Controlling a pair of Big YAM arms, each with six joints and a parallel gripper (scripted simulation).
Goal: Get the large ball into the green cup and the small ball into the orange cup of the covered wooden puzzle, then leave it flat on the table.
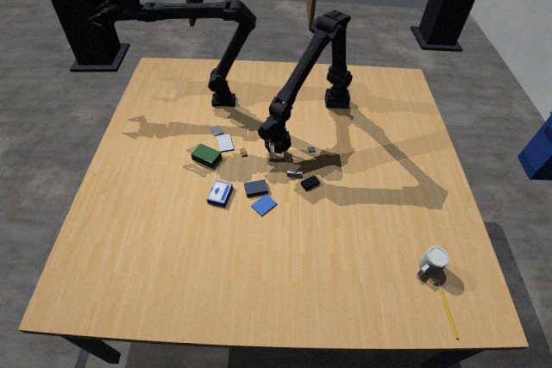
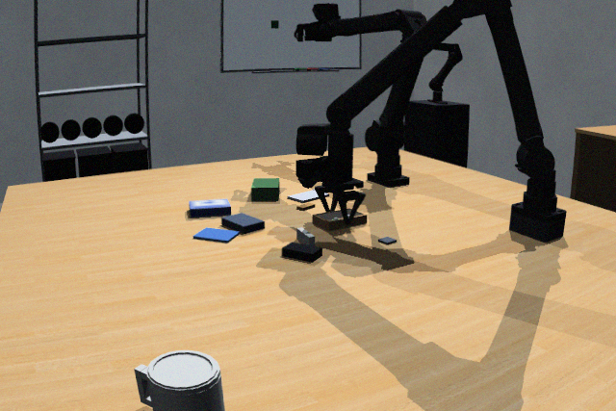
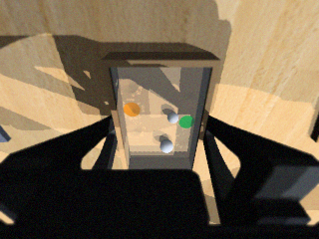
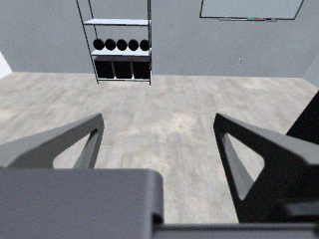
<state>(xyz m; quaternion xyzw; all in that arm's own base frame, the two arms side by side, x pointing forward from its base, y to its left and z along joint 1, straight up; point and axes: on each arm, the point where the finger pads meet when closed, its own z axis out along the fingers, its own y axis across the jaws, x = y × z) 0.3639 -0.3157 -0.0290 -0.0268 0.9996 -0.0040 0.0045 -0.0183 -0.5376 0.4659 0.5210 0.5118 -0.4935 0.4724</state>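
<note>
Now: the covered wooden puzzle 10 mm below my left hand. Round my left hand: white card (60 mm behind, 240 mm to the right, 10 mm below); blue tile (290 mm ahead, 60 mm to the right, 10 mm below); black box (180 mm ahead, 140 mm to the left, 10 mm below).
</note>
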